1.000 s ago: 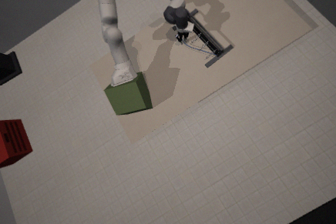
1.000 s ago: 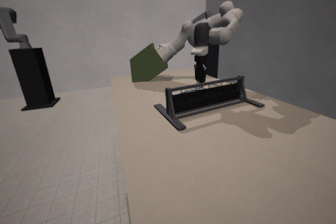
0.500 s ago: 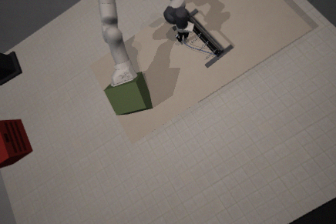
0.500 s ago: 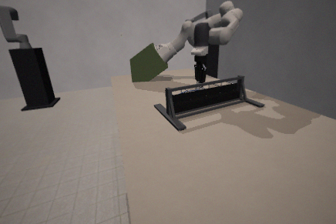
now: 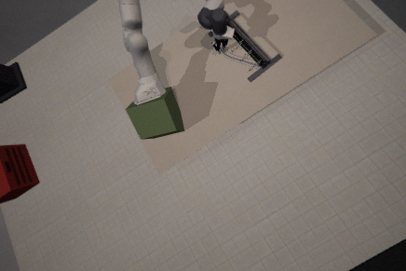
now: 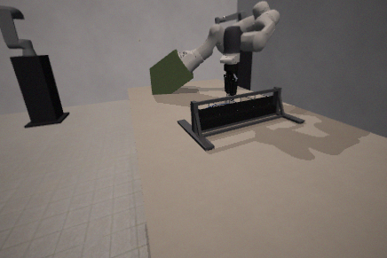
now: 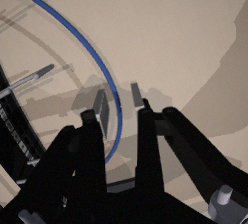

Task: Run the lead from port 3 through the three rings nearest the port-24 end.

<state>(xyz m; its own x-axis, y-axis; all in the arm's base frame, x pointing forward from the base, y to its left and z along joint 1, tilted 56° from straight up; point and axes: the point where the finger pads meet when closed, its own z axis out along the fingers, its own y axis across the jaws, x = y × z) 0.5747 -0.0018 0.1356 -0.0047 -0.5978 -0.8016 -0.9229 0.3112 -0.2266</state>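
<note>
My gripper is now 17 cm short of the rack, 4 cm to the left of it and 1 cm below it.
</note>
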